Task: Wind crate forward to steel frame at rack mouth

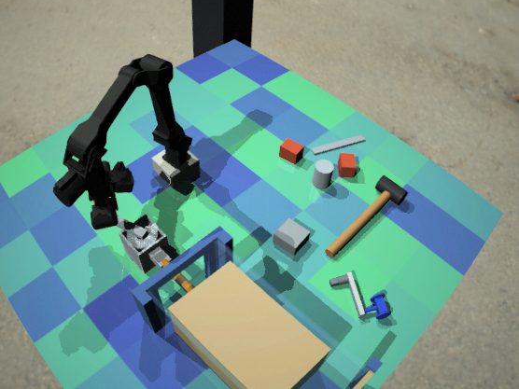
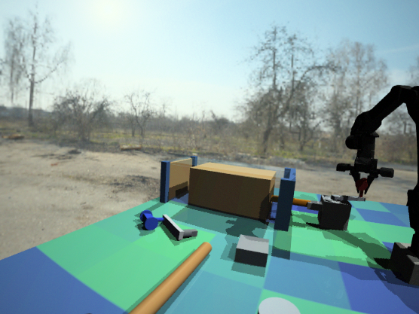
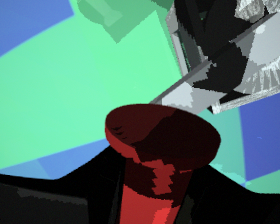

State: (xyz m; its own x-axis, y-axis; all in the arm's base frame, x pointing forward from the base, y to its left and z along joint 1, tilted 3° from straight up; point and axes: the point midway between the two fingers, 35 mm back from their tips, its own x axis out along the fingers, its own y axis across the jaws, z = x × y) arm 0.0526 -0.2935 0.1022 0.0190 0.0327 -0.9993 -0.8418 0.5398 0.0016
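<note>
My gripper tip is now 8 cm short of the grey winch, 8 cm above it and 2 cm to the right of it. Round my gripper tip: red knob 2 cm above; then red-knobbed crank 4 cm ahead, 1 cm to the left, 1 cm below; then blue frame 26 cm ahead, 1 cm to the left, 1 cm below.
</note>
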